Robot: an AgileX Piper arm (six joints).
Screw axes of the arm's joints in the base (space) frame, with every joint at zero. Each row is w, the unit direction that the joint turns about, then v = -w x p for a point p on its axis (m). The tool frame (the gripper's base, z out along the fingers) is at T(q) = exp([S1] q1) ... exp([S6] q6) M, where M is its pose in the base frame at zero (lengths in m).
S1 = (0, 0, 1, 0, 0, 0)
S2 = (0, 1, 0, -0.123, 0, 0)
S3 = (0, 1, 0, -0.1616, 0, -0.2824)
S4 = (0.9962, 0, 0.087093, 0, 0.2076, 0)
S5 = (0, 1, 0, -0.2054, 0, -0.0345)
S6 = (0.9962, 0, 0.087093, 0, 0.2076, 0)
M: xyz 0.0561 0 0.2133 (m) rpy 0 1.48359 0 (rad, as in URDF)
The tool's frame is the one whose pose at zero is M.
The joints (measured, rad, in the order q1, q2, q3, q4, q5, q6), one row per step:
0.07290, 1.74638, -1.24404, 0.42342, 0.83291, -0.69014
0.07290, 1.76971, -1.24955, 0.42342, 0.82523, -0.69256
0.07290, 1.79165, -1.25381, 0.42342, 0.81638, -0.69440
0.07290, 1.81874, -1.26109, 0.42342, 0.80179, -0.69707
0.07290, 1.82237, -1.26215, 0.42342, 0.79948, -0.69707
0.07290, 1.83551, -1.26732, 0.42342, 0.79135, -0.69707
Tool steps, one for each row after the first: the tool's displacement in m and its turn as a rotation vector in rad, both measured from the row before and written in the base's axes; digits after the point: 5 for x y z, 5 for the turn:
0.00403, 0.00010, -0.00671, -0.00285, 0.00990, -0.00072
0.00365, 0.00004, -0.00663, -0.00282, 0.00888, -0.00164
0.00501, -0.00001, -0.00770, -0.00394, 0.00544, -0.00297
0.00070, -0.00001, -0.00101, -0.00046, 0.00043, -0.00085
0.00274, -0.00001, -0.00335, -0.00157, 0.00044, -0.00297

